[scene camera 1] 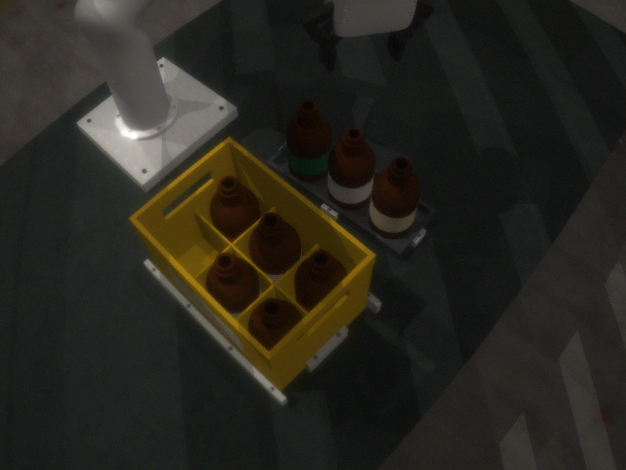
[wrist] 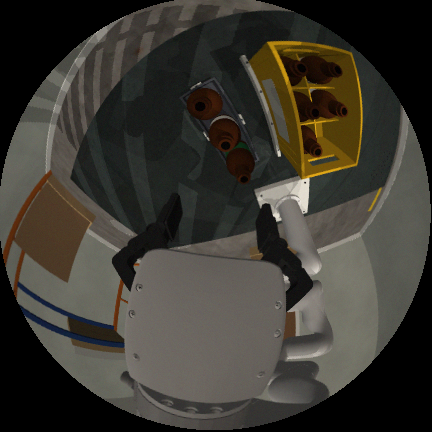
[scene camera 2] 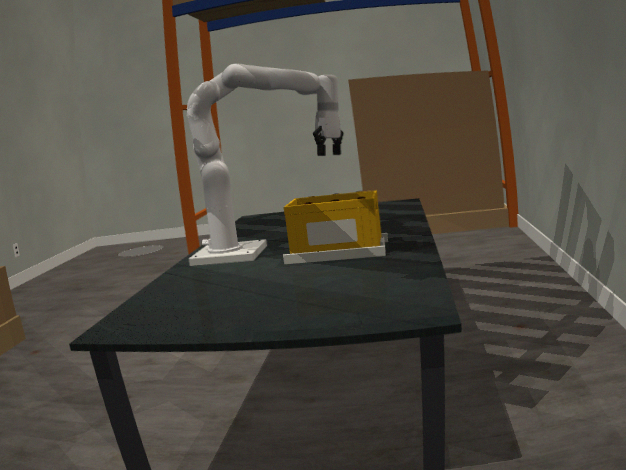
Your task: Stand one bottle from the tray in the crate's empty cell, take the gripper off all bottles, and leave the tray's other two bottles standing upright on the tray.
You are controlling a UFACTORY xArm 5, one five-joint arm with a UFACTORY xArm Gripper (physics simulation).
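Places are measured from the arm's base along level axes (x right, y ahead, z up), in metres.
Where they show: gripper, between the fingertips: [scene camera 1: 360, 59] [wrist: 219, 207] [scene camera 2: 329, 155]; arm's base, origin of its link: [scene camera 1: 146, 114] [wrist: 287, 204] [scene camera 2: 225, 249].
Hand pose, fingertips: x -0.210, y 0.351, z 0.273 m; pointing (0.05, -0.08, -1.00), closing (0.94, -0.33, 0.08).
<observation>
Things, the pixels of their top centre, and the offset from my fingertips. "pt": a spot on its surface instead.
- dark tray, centre of its top: [scene camera 1: 349, 184] [wrist: 223, 128] dx +0.012, dy +0.008, dz -0.273 m
- green-labelled, centre of its top: [scene camera 1: 308, 105] [wrist: 243, 179] dx +0.032, dy -0.075, dz -0.138 m
- white-labelled, centre of its top: [scene camera 1: 353, 133] [wrist: 225, 145] dx +0.012, dy +0.009, dz -0.138 m
- cream-labelled, centre of its top: [scene camera 1: 401, 163] [wrist: 199, 106] dx -0.008, dy +0.091, dz -0.138 m
- yellow crate, centre of its top: [scene camera 1: 245, 235] [wrist: 334, 113] [scene camera 2: 332, 198] dx +0.233, dy +0.063, dz -0.123 m
- metal clip, a spot on its surface: [scene camera 1: 329, 211] [wrist: 241, 118] pt dx +0.066, dy +0.024, dz -0.283 m
My gripper [scene camera 1: 363, 59] [scene camera 2: 328, 151] [wrist: 219, 207] is open and empty, high above the table behind the tray, apart from all bottles. On the dark tray [scene camera 1: 401, 246] [wrist: 225, 99] three brown bottles stand upright in a row: green-labelled [scene camera 1: 308, 139] [wrist: 240, 162], white-labelled [scene camera 1: 352, 169] [wrist: 224, 134] in the middle, and cream-labelled [scene camera 1: 395, 202] [wrist: 205, 102]. The yellow crate [scene camera 1: 331, 326] [scene camera 2: 298, 230] [wrist: 352, 112] holds several brown bottles. Its empty cell [scene camera 1: 189, 250] [wrist: 332, 145] is at the left corner in scene camera 1. The tray does not show in scene camera 2.
The arm's white base plate [scene camera 1: 202, 118] [scene camera 2: 250, 251] [wrist: 301, 192] is near the crate's handle end. White rails [scene camera 1: 214, 328] [scene camera 2: 333, 253] [wrist: 262, 107] flank the crate. A metal clip [scene camera 1: 329, 211] [wrist: 241, 119] is on the tray's edge, facing the crate.
</observation>
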